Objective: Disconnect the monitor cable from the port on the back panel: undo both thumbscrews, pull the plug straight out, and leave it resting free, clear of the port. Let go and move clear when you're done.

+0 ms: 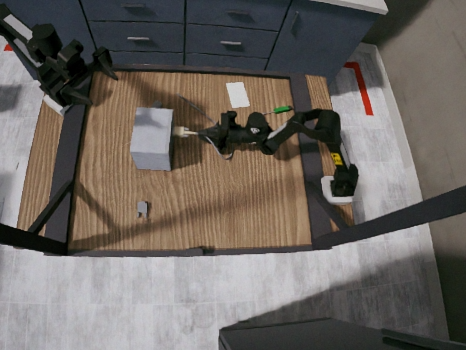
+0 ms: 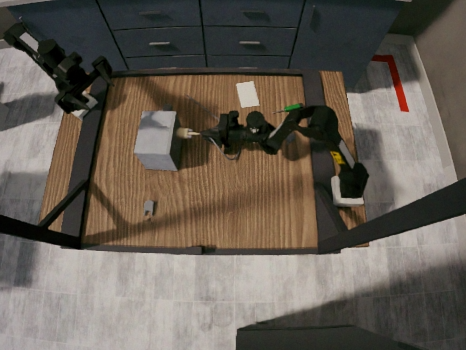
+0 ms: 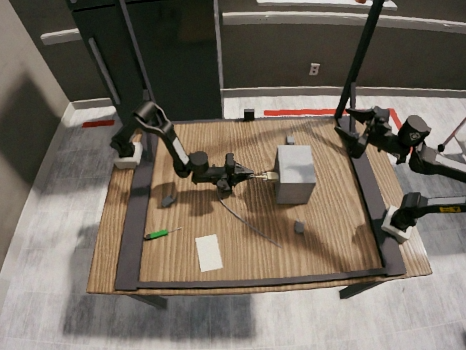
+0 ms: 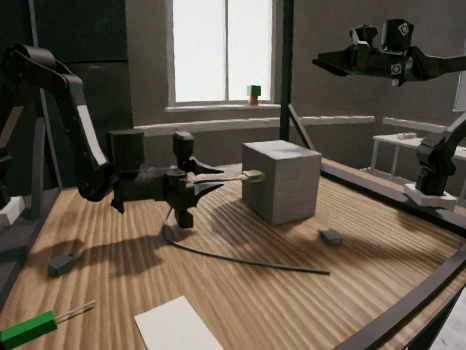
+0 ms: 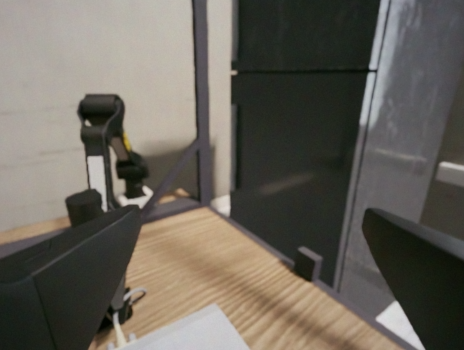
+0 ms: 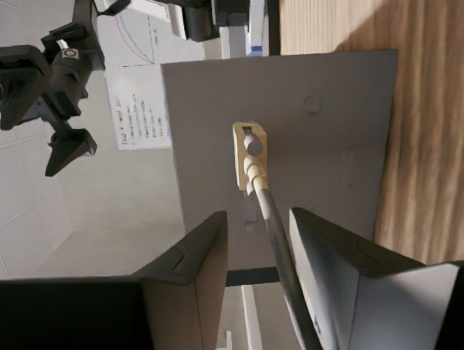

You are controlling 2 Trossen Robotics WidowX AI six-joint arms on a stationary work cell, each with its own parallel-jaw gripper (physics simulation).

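Frame: origin at the left arm's base, x left, y back, z up, level; centimetres.
Where they show: left gripper, fingertip midpoint: [image 1: 105, 91] [image 2: 102, 97] [image 3: 340, 118] [image 4: 314, 59] [image 5: 251, 216] [image 6: 28, 155]; right gripper, fingertip midpoint: [image 1: 197, 134] [image 2: 201, 135] [image 3: 253, 174] [image 4: 223, 177] [image 5: 120, 317] [image 6: 258, 220]; left arm's base, link origin: [image 3: 399, 221] [image 4: 429, 191] [image 6: 247, 10]; right arm's base, link origin: [image 1: 338, 188] [image 2: 348, 189] [image 3: 127, 151] [image 5: 135, 195].
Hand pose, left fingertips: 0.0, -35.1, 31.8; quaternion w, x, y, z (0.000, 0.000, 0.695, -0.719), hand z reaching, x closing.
Things, the pixels of their top centre, and the offset from my left fingertips, as dx, dy, dz.
- cream plug, top centre: [image 6: 237, 164] [image 5: 122, 345] [image 4: 245, 173] [image 1: 183, 131] [image 2: 187, 132] [image 3: 267, 175] +13.8, -14.5, -25.3
- grey box, top centre: [image 4: 278, 148] [image 1: 152, 129] [image 2: 156, 131] [image 3: 295, 163] +6.4, -7.8, -21.1
- thumbscrew, top centre: [image 6: 242, 136] +14.2, -12.9, -25.7
- green screwdriver, top centre: [image 4: 44, 317] [image 3: 164, 231] [image 2: 287, 108] [image 1: 277, 109] +49.1, -35.1, -34.3
- white card, top centre: [image 4: 178, 339] [image 3: 208, 252] [image 2: 247, 94] [image 1: 237, 94] +45.6, -17.8, -35.9
The cream plug [image 1: 181, 132] [image 3: 271, 176] [image 4: 253, 175] [image 6: 241, 155] sits against the back panel of the grey box [image 1: 152, 135] [image 3: 295, 165] [image 4: 295, 185] [image 6: 325, 200]. One thumbscrew [image 6: 254, 145] shows clearly; the other [image 6: 250, 189] is partly hidden by the cable's boot. The grey cable [image 3: 245, 220] [image 4: 250, 260] [image 6: 277, 235] runs back between the right fingers and down onto the table. My right gripper [image 1: 200, 133] [image 3: 252, 173] [image 4: 223, 178] [image 6: 258, 220] is behind the plug, its fingers partly closed, still apart and turned about the cable. My left gripper [image 1: 103, 91] [image 3: 342, 120] [image 5: 251, 216] is wide open, away from the box.
Loose grey connectors [image 1: 143, 208] [image 3: 299, 227] [image 3: 168, 201] [image 4: 331, 237] lie around the box and near the right arm. A green screwdriver [image 1: 281, 109] [image 3: 159, 233] [image 4: 30, 329] and a white card [image 1: 237, 95] [image 3: 209, 252] lie on the table. Dark frame rails edge the table.
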